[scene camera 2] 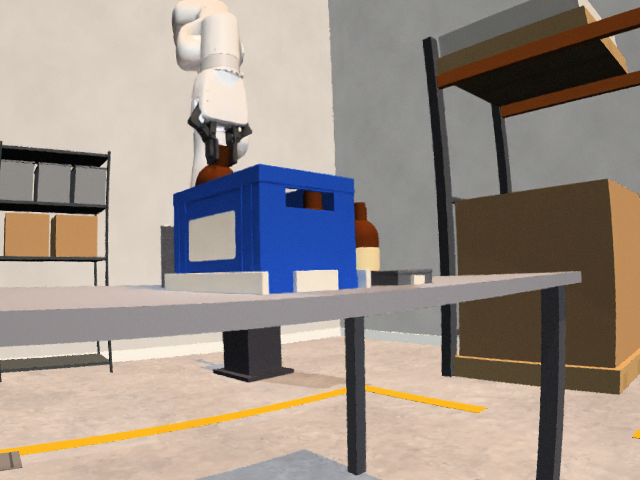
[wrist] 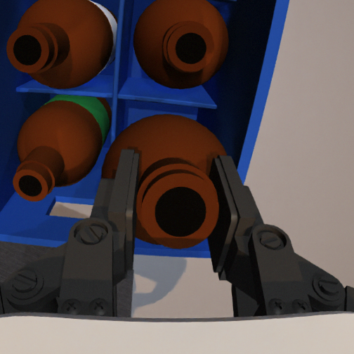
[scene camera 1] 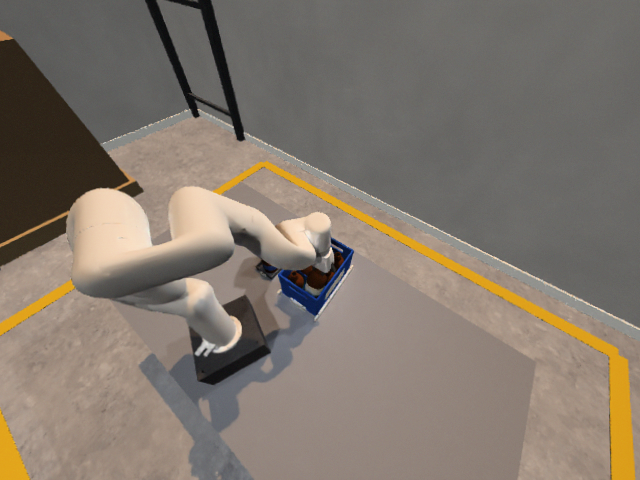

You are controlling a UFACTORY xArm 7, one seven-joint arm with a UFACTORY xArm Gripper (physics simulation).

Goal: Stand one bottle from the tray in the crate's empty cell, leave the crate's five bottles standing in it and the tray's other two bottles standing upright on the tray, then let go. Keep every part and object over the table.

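Where they show: gripper, fingertip midpoint: [scene camera 2: 221, 164] [scene camera 1: 319, 270]; arm's base, origin of the base link: [scene camera 1: 223, 334].
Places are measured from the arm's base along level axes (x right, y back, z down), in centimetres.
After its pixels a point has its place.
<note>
The blue crate [scene camera 1: 298, 298] {y -26.1, x 13.5, z 6.1 cm} [scene camera 2: 305, 237] {y -53.2, x 16.6, z 5.2 cm} [wrist: 260, 120] stands on the table. My gripper [scene camera 2: 223, 155] {y -34.7, x 18.2, z -8.9 cm} [wrist: 172, 180] is shut on the neck of a brown bottle [scene camera 1: 317, 280] {y -30.9, x 19.5, z -8.5 cm} [scene camera 2: 213, 174] {y -35.5, x 20.6, z -6.7 cm} [wrist: 167, 132]. Its shoulder shows above the crate's rim and leans slightly in scene camera 2; its lower part is hidden inside the crate's near end cell. A green-labelled bottle [wrist: 60, 137] stands beside it; two more bottles [wrist: 75, 35] [wrist: 150, 45] stand in the row behind. The tray [scene camera 2: 395, 277] {y -56.2, x -1.4, z 11.5 cm} is beside the crate, with a cream-labelled bottle [scene camera 2: 367, 235] {y -47.0, x -6.2, z 3.6 cm} upright there; the other tray bottle is not discernible.
Low white strips [scene camera 2: 217, 283] {y -43.1, x 25.1, z 11.5 cm} [scene camera 2: 315, 280] {y -54.4, x 16.1, z 11.4 cm} lie along the crate's foot on the grey table [scene camera 1: 413, 372] {y -26.4, x 64.4, z 12.9 cm} [scene camera 2: 129, 320] {y -61.5, x 47.3, z 14.1 cm}. The arm's black base [scene camera 1: 253, 330] {y -6.2, x 8.2, z -0.4 cm} stands near the tray. Shelving [scene camera 2: 439, 206] and a large brown box [scene camera 2: 532, 279] stand beyond the table.
</note>
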